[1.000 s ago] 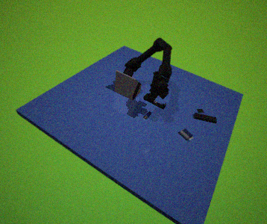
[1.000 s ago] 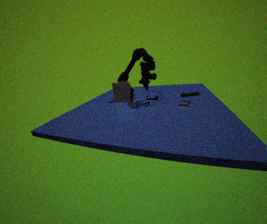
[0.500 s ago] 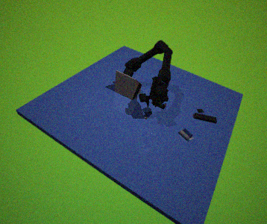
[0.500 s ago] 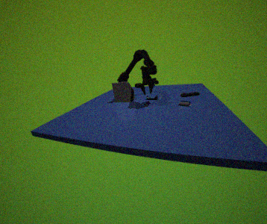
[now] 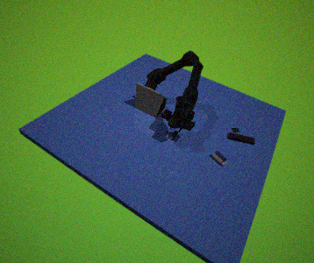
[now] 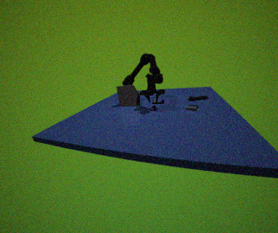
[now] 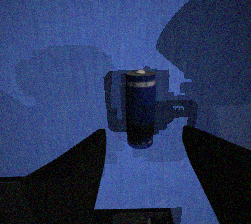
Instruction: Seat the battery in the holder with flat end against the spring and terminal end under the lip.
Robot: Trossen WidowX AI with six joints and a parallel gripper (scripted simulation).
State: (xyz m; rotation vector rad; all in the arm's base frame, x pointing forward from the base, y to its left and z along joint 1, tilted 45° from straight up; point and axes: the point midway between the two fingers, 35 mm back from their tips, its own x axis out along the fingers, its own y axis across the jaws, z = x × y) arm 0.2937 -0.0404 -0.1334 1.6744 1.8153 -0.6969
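Right now my gripper tip is 40 mm above the battery.
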